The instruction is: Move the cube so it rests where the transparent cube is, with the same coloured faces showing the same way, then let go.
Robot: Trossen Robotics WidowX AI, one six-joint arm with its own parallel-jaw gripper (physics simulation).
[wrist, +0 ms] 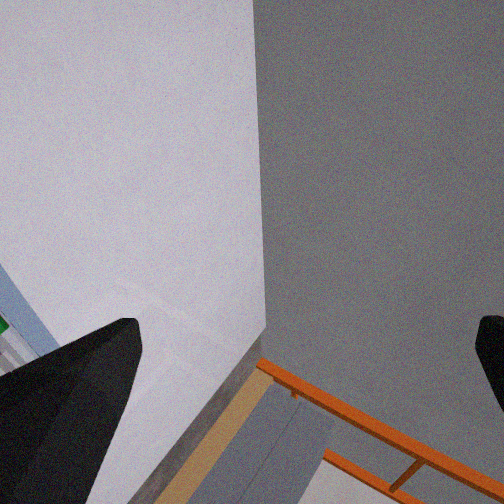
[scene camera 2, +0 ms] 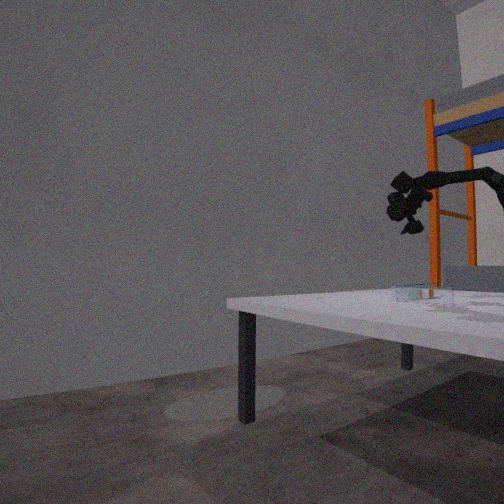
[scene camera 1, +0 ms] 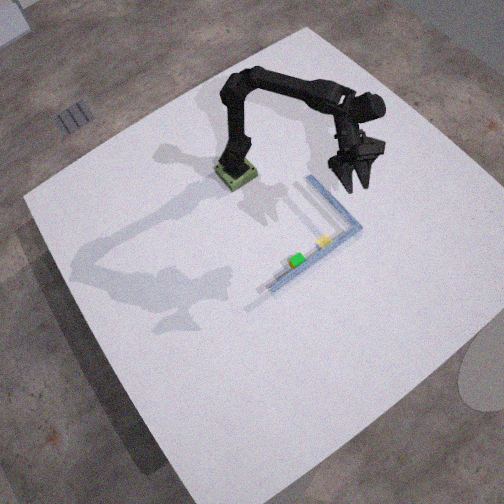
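Note:
In scene camera 1, a small cube with a green top (scene camera 1: 296, 260) rests on the white table against a pale blue L-shaped rail (scene camera 1: 322, 238). A small yellow-topped cube (scene camera 1: 324, 242) sits a little further along the rail near its corner; I cannot tell which of the two is transparent. My gripper (scene camera 1: 357, 181) hangs in the air above the rail's far arm, fingers spread and empty. In the wrist view the two dark fingertips stand far apart at the left and right edges (wrist: 290, 400) with nothing between them. The green cube shows as a sliver at the left edge (wrist: 4, 324).
The arm's green base (scene camera 1: 236, 173) stands on the table behind the rail. In scene camera 2 the arm (scene camera 2: 410, 208) is high above the table top, with an orange shelf frame (scene camera 2: 436, 190) behind it. The table edge lies beyond the gripper in the wrist view.

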